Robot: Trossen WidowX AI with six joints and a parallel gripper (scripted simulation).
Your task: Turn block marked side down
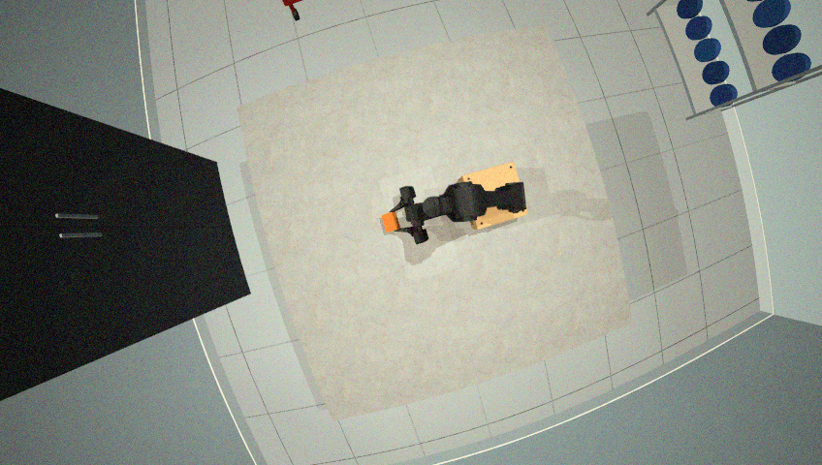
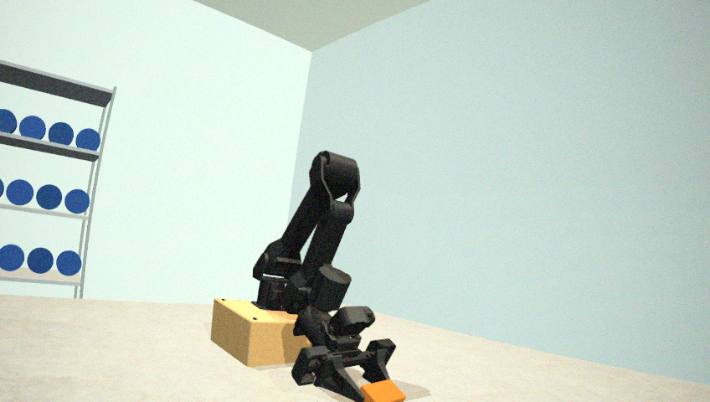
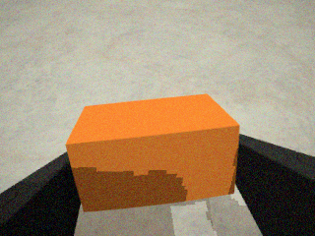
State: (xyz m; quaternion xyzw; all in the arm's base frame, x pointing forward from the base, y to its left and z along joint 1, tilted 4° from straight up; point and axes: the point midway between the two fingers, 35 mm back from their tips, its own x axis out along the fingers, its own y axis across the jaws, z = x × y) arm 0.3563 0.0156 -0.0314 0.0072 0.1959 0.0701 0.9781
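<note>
Now: gripper tip 1 cm above the orange block.
</note>
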